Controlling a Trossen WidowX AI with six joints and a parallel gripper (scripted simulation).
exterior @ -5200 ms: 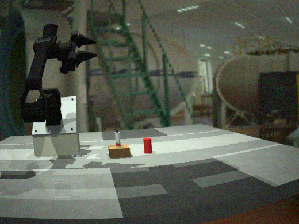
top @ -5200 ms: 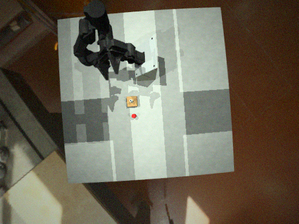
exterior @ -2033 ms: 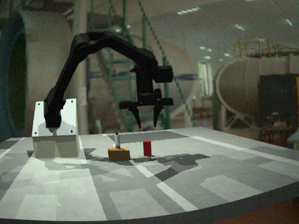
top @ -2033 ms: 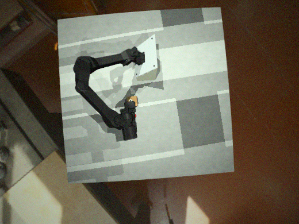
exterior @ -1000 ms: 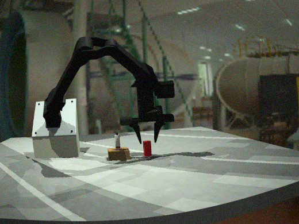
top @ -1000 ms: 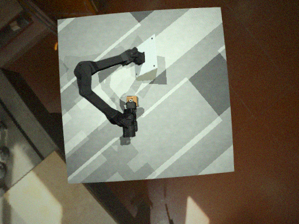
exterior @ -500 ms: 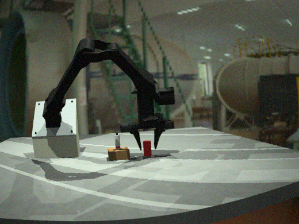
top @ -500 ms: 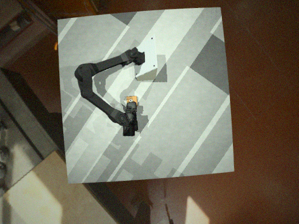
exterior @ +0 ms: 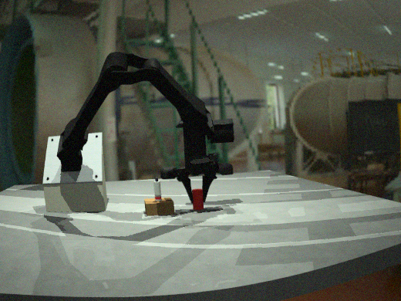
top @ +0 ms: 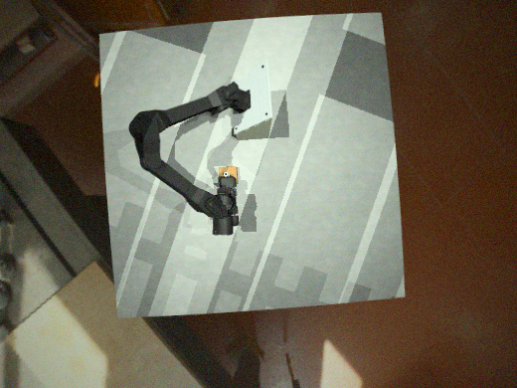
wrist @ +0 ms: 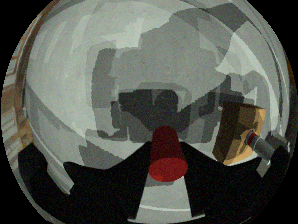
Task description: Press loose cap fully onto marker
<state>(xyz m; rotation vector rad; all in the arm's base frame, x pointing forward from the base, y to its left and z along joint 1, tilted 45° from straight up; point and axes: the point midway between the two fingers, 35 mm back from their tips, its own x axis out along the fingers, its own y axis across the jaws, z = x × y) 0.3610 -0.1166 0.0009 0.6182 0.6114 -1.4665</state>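
The brown holder block lies 110 mm behind my gripper tip and 10 mm to the right of it. Round my gripper tip: red cap: 10 mm above.
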